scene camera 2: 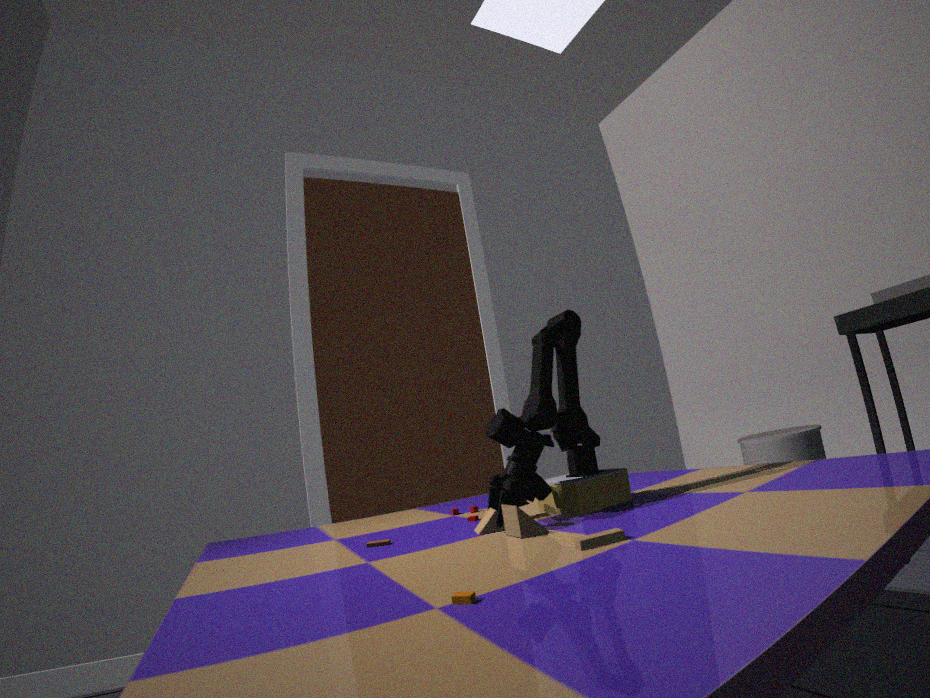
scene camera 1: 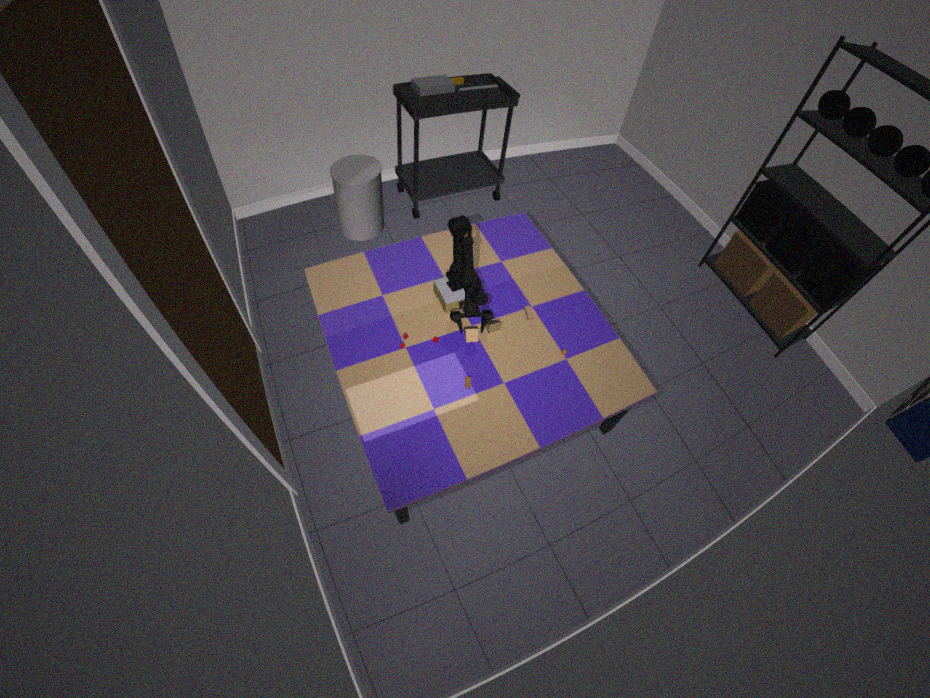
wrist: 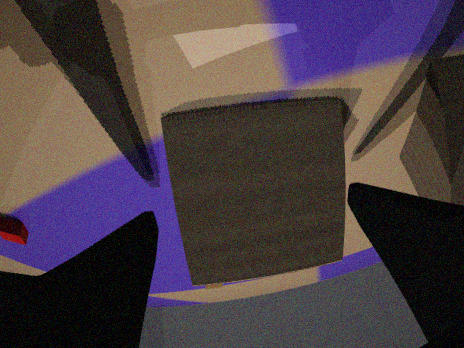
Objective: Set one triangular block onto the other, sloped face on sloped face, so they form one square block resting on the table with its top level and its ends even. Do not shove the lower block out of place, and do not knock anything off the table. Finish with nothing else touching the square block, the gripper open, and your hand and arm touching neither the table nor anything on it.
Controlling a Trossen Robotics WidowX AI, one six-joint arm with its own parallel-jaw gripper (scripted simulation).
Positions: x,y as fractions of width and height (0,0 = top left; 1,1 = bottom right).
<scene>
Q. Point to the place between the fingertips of the gripper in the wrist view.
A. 0.55,0.60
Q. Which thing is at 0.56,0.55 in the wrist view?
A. A triangular block.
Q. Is the gripper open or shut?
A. Open.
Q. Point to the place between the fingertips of the gripper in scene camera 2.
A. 0.53,0.75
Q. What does the gripper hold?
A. Nothing.
</scene>
